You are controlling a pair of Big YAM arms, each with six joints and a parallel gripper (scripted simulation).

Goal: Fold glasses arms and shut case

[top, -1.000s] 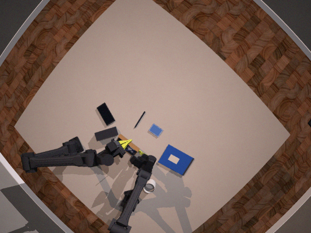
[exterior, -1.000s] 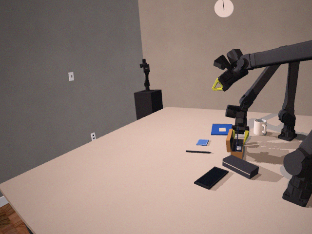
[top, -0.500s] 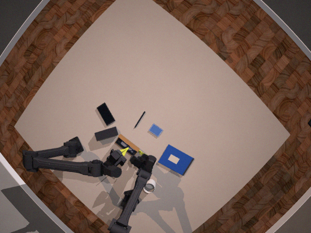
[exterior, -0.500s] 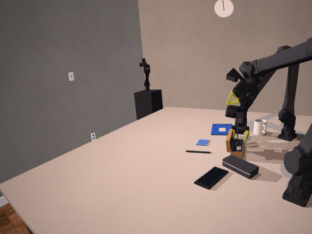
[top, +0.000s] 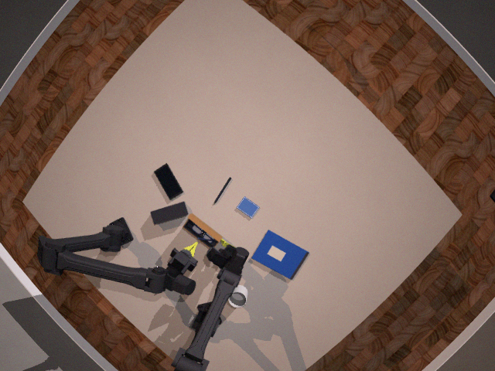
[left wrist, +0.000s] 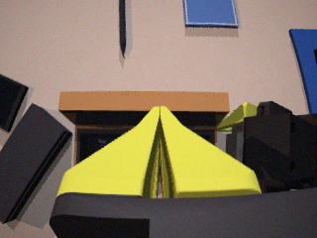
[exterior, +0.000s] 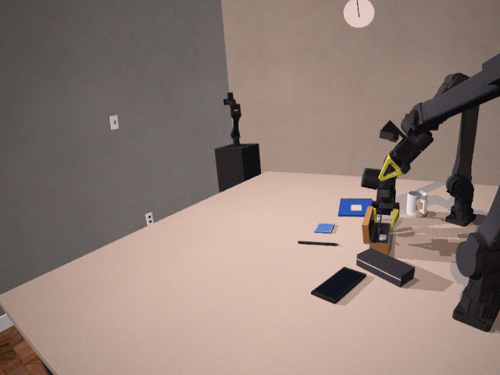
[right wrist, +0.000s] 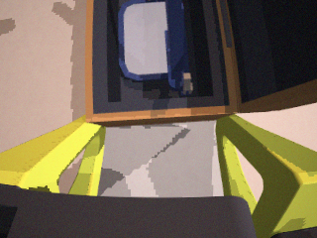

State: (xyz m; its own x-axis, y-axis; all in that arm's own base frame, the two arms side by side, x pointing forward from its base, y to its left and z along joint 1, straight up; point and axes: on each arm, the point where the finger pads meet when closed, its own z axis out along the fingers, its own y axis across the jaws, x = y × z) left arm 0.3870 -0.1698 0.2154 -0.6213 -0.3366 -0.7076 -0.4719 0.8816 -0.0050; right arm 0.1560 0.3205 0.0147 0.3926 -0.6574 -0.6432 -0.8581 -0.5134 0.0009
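The glasses case lies 170 mm below my left hand, 20 mm to the left of it and 20 mm ahead of it. The rest, counted from my left hand: white mug (290 mm to the right, 180 mm below, 110 mm behind); then black box (200 mm below, 180 mm to the left, 50 mm behind).
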